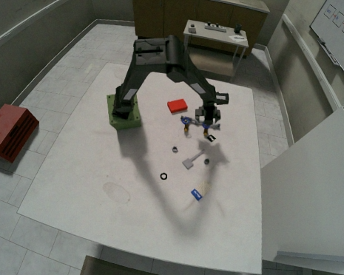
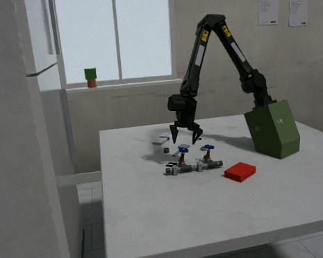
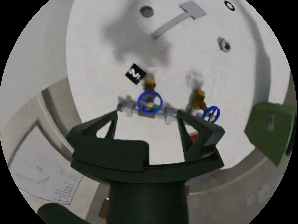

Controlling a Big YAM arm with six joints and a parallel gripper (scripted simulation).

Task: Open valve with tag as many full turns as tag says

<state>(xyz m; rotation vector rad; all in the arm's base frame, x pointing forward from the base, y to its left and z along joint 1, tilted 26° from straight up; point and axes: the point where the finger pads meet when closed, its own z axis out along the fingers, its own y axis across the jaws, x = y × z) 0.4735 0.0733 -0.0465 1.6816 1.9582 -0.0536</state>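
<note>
Right now my hand is 12 cm above the small black tag, 5 cm short of it and 3 cm to the left of it. The rest, counted from my hand: grey paddle-shaped tool (20 cm to the right, 11 cm below, 4 cm behind); red block (20 cm behind, 17 cm to the left, 10 cm below); blue card (37 cm to the right, 11 cm below, 3 cm ahead).
</note>
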